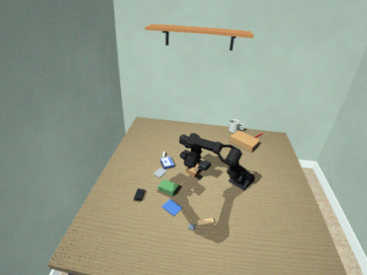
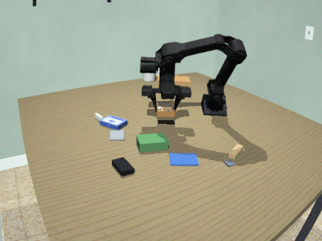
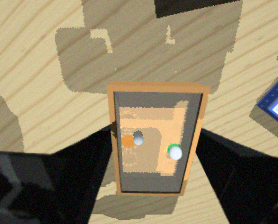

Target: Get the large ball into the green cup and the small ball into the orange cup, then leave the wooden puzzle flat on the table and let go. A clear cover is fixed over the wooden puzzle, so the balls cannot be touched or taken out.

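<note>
Right now my hand is 30 mm above the wooden puzzle and 10 mm to the left of it. Round my hand: green block (140 mm to the left, 110 mm ahead, 80 mm below); then grey tile (210 mm ahead, 90 mm below, 30 mm to the left); then blue-white box (200 mm ahead, 80 mm below, 60 mm to the right).
</note>
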